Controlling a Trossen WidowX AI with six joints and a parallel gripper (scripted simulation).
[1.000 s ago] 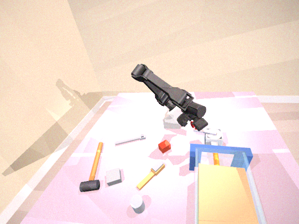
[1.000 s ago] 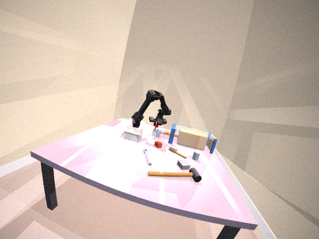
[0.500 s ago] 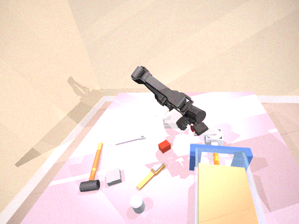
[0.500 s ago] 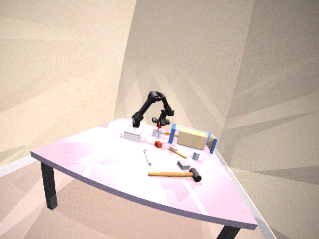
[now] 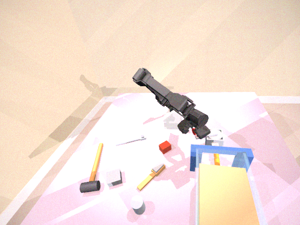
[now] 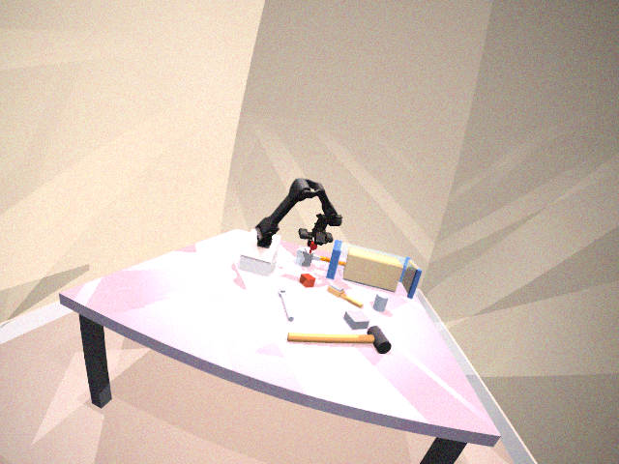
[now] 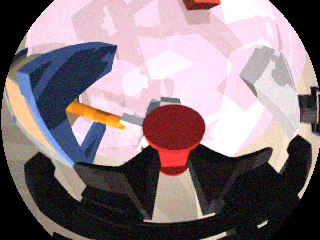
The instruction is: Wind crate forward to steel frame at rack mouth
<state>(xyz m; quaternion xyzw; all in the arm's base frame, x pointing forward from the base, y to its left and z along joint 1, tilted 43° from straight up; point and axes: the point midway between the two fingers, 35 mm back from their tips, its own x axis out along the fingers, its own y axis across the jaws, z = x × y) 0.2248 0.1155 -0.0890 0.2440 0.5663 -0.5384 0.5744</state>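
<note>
Now: the crank handle 30 mm below my gripper tip, 20 mm to the left of it and 10 mm behind it. Round my gripper tip: grey winch (100 mm below, 70 mm to the left, 40 mm behind); then frame (140 mm ahead, 70 mm to the left, 30 mm below); then red knob (10 mm to the right, 10 mm ahead).
</note>
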